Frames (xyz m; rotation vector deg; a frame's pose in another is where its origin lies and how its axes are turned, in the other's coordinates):
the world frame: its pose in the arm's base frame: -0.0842 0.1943 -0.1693 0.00 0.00 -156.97
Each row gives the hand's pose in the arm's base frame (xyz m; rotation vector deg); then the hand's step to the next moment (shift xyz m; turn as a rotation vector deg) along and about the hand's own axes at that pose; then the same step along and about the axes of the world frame.
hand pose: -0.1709 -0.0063 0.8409 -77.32 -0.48 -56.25
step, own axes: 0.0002 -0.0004 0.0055 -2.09 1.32 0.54
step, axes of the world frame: -0.0042 -0.0029 0.0020 -0.38 -1.49 -2.01
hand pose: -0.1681 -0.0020 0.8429 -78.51 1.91 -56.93
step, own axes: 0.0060 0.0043 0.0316 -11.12 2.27 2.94
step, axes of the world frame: -0.0298 -0.0100 0.0079 0.19 -9.56 -6.78
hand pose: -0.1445 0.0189 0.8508 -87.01 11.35 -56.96
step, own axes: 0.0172 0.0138 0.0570 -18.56 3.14 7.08
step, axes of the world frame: -0.0609 -0.0038 0.0026 -1.47 -17.09 -10.49
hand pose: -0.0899 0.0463 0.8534 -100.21 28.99 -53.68
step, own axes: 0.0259 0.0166 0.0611 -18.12 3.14 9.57
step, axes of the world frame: -0.0649 0.0149 -0.0156 -3.98 -17.29 -10.72
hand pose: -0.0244 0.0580 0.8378 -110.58 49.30 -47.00
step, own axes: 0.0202 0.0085 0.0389 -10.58 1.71 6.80
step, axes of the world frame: -0.0355 0.0185 -0.0197 -3.46 -10.23 -6.67
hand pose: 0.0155 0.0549 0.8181 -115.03 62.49 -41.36
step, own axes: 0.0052 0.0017 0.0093 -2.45 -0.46 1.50
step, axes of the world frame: -0.0072 0.0053 -0.0061 -1.23 -2.51 -0.81
